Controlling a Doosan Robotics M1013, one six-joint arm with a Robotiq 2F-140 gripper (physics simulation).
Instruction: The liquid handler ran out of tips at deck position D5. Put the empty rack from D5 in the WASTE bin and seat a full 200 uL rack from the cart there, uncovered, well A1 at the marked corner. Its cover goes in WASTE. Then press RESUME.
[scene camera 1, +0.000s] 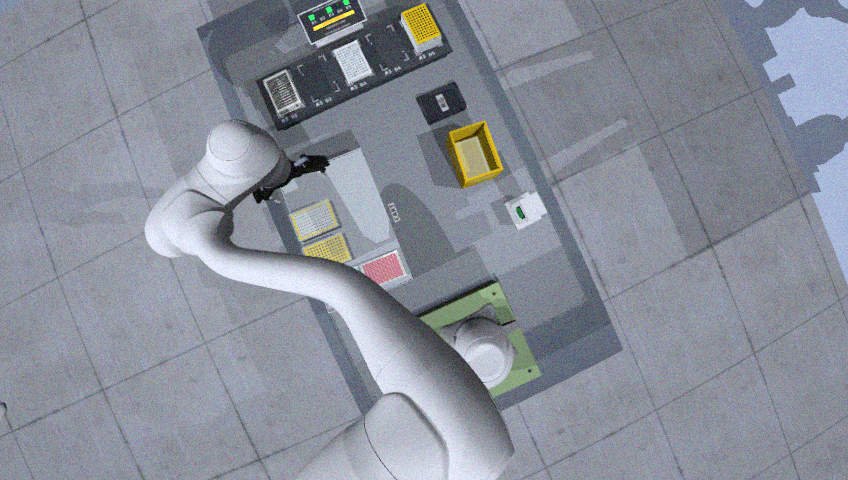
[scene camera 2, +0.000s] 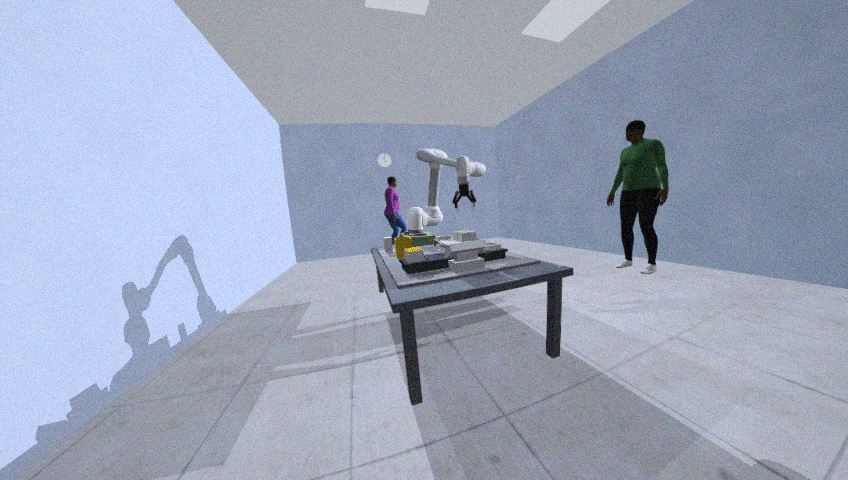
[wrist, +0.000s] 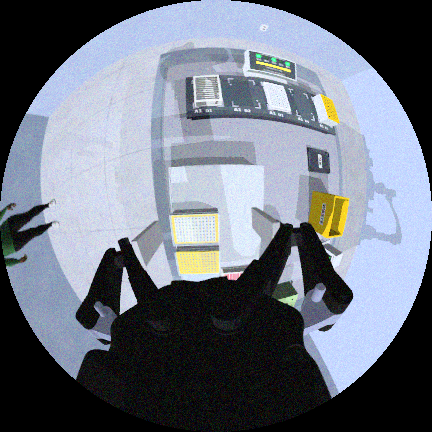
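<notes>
A yellow-topped rack sits at D5, at the right end of the black deck. The yellow WASTE bin stands upright. On the cart are a white-topped rack with a yellow edge, a yellow rack and a red rack. Covers are hard to make out. A white box with a green button stands beyond the bin. My gripper is open and empty, high above the cart side.
Other racks stand at D1 and D3. A screen stands behind the deck. A dark flat box lies between deck and bin. Two people stand away from the table.
</notes>
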